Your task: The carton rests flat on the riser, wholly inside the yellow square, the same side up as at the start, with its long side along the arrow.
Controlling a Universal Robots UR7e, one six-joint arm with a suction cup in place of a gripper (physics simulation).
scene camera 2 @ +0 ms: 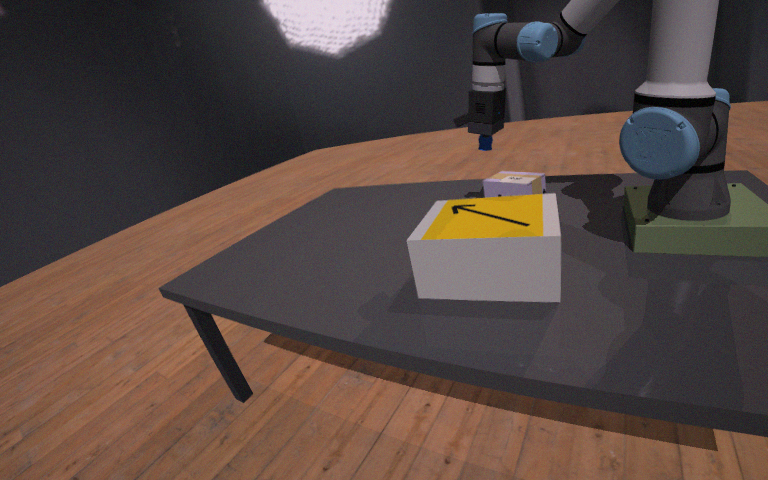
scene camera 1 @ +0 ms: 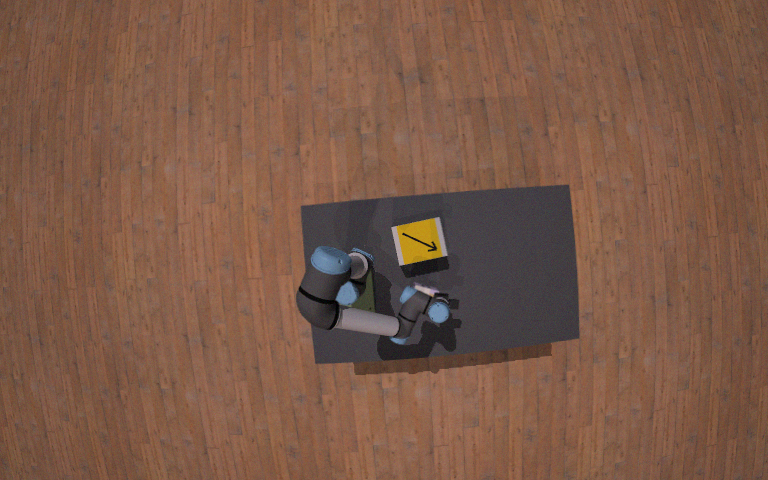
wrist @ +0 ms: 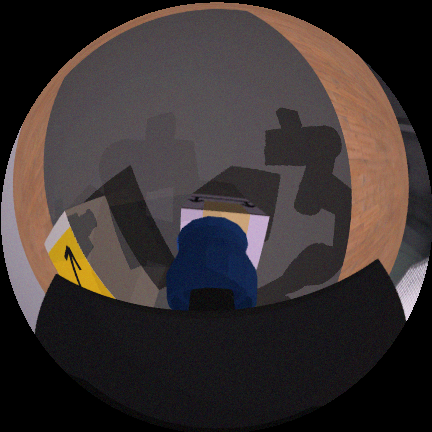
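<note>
A pale lilac carton [scene camera 1: 425, 289] [scene camera 2: 504, 188] [wrist: 257, 235] with a tan tape band and a white label on top stands on the table, behind the riser in scene camera 2. The arm partly covers it in scene camera 1. The white riser [scene camera 2: 489, 268] [scene camera 1: 443, 237] [wrist: 102, 235] bears the yellow square [scene camera 1: 410, 251] [scene camera 2: 509, 226] [wrist: 62, 248] with a black arrow on its top. My gripper, a blue suction cup [scene camera 2: 485, 142] [wrist: 212, 260], hangs in the air above the table with no carton on it. The carton is apart from the cup and from the riser.
The dark table [scene camera 1: 509, 254] [scene camera 2: 294, 254] [wrist: 210, 75] bears the riser and carton. The arm's green base block [scene camera 2: 696, 240] [scene camera 1: 369, 297] stands on it, to the right of the riser in scene camera 2. Wooden floor [scene camera 1: 169, 141] surrounds the table.
</note>
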